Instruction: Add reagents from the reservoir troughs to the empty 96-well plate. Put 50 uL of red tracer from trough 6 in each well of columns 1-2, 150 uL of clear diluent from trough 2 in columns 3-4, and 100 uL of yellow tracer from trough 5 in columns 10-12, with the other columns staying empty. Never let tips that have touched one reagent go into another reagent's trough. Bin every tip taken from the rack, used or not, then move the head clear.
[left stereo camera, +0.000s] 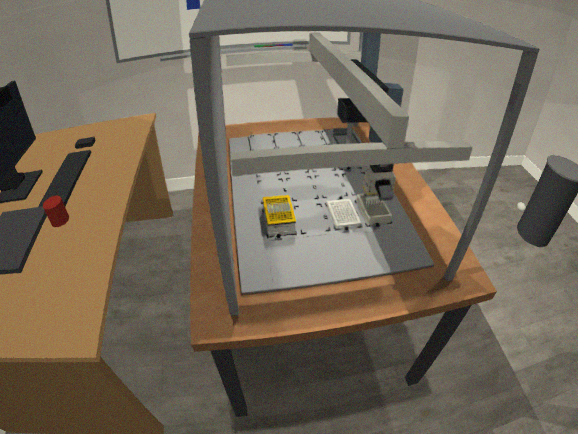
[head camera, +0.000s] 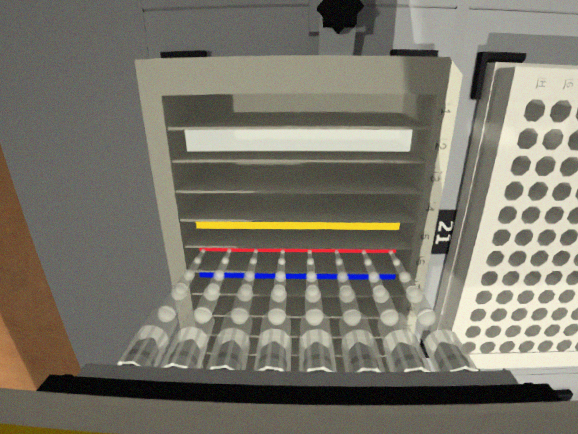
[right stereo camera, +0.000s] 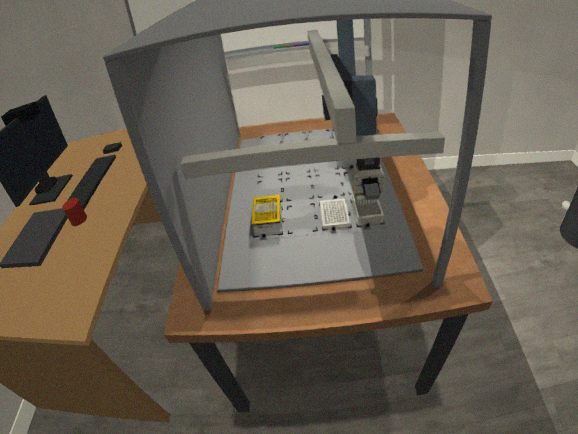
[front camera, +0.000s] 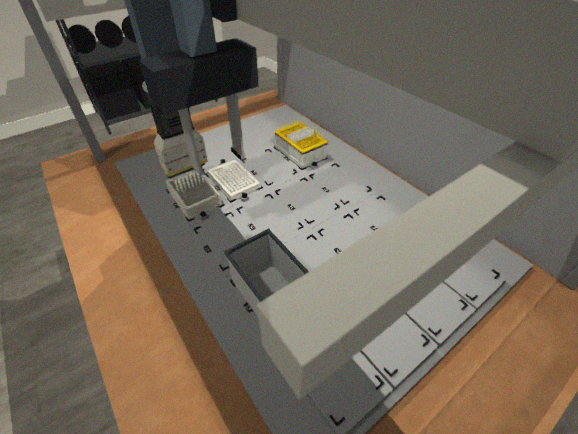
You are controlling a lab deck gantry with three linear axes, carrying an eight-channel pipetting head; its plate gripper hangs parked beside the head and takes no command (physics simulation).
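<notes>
The reservoir (front camera: 205,206) (head camera: 150,150) (left stereo camera: 381,219) (right stereo camera: 370,220) shows white liquid (head camera: 300,140) in trough 2, a yellow strip (head camera: 300,226) in trough 5, a red strip (head camera: 296,250) in trough 6 and a blue strip (head camera: 295,276) beyond. The head (front camera: 177,152) carries a row of eight clear tips (head camera: 279,295); their ends meet the red strip, depth unclear. The 96-well plate (front camera: 233,178) (head camera: 495,202) (left stereo camera: 344,214) (right stereo camera: 334,213) stands beside the reservoir; its well contents cannot be told. The yellow-topped tip rack (front camera: 317,146) (left stereo camera: 281,230) (right stereo camera: 266,229) stands apart. The parked plate gripper (front camera: 219,164) is open and empty.
An open grey bin (front camera: 242,275) stands on the deck in front of the reservoir in the front view. A pale gantry beam (front camera: 390,265) (left stereo camera: 350,156) (right stereo camera: 310,150) crosses above the deck. Enclosure posts (left stereo camera: 492,165) (right stereo camera: 462,150) stand at the deck's edges.
</notes>
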